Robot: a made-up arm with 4 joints. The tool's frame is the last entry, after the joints.
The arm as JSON. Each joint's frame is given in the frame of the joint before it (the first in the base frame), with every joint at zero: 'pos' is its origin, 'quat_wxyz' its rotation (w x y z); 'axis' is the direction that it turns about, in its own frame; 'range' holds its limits. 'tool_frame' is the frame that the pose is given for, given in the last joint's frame.
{
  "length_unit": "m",
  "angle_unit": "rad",
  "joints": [
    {
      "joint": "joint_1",
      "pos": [
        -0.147,
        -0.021,
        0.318
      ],
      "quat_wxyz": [
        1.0,
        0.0,
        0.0,
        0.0
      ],
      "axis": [
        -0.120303,
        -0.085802,
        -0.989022
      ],
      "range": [
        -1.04,
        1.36
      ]
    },
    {
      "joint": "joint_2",
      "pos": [
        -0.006,
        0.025,
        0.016
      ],
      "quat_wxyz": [
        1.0,
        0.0,
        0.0,
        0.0
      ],
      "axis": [
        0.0,
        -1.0,
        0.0
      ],
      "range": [
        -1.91,
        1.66
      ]
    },
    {
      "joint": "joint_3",
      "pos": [
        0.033,
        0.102,
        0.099
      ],
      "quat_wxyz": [
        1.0,
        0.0,
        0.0,
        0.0
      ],
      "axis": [
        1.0,
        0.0,
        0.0
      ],
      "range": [
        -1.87,
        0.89
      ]
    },
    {
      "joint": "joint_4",
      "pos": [
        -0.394,
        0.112,
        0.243
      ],
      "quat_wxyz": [
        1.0,
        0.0,
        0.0,
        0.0
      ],
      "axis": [
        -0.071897,
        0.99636,
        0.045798
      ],
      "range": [
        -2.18,
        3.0
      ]
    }
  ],
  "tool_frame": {
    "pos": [
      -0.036,
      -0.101,
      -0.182
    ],
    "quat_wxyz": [
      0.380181,
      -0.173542,
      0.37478,
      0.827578
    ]
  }
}
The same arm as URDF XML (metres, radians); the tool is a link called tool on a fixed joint. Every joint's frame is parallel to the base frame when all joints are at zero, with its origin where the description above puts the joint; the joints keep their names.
<robot name="arm">
<joint name="tool_fixed" type="fixed"><parent link="link4"/><child link="tool"/><origin xyz="-0.0360 -0.1010 -0.1820" rpy="0.6379 0.6092 2.4872"/></joint>
<joint name="joint_4" type="revolute"><parent link="link3"/><child link="link4"/><origin xyz="-0.3940 0.1120 0.2430"/><axis xyz="-0.071897 0.99636 0.045798"/><limit lower="-2.1800" upper="3.0000"/></joint>
<joint name="joint_3" type="revolute"><parent link="link2"/><child link="link3"/><origin xyz="0.0330 0.1020 0.0990"/><axis xyz="1 0 0"/><limit lower="-1.8700" upper="0.8900"/></joint>
<joint name="joint_2" type="revolute"><parent link="link1"/><child link="link2"/><origin xyz="-0.0060 0.0250 0.0160"/><axis xyz="0 -1 0"/><limit lower="-1.9100" upper="1.6600"/></joint>
<joint name="joint_1" type="revolute"><parent link="base_link"/><child link="link1"/><origin xyz="-0.1470 -0.0210 0.3180"/><axis xyz="-0.120303 -0.085802 -0.989022"/><limit lower="-1.0400" upper="1.3600"/></joint>
<link name="base_link"/>
<link name="link1"/>
<link name="link2"/>
<link name="link3"/>
<link name="link4"/>
<link name="tool"/>
</robot>

